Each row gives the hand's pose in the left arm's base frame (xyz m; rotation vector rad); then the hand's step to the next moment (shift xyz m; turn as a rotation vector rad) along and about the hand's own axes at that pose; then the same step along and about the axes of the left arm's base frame.
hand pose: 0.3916 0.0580 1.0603 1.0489 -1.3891 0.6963
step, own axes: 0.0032 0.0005 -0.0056 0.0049 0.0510 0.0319
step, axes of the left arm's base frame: 0.0023 0.0046 0.0039 -0.0590 -0.0082 0.0099
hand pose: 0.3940 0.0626 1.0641 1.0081 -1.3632 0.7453
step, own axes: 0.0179 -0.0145 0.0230 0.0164 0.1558 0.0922
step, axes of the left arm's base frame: 0.0050 -0.0290 0.0139 -0.1777 -0.0206 0.0322
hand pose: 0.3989 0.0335 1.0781 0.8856 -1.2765 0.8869
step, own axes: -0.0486 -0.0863 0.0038 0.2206 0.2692 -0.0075
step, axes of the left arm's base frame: 0.0734 -0.0409 -0.0526 -0.2250 0.1273 0.2332
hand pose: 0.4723 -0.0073 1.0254 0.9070 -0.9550 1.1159
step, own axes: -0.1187 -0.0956 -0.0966 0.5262 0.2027 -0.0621
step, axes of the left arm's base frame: 0.0886 0.0351 -0.1532 -0.1016 0.2576 0.4951
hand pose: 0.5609 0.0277 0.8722 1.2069 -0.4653 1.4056
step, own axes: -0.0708 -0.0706 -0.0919 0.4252 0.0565 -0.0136
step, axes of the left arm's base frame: 0.0135 0.0600 -0.1211 0.0286 0.2048 0.3760
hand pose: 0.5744 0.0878 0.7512 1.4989 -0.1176 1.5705
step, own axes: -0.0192 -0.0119 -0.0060 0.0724 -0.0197 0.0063
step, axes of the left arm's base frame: -0.0001 0.0002 -0.0234 0.0304 0.0460 0.0513
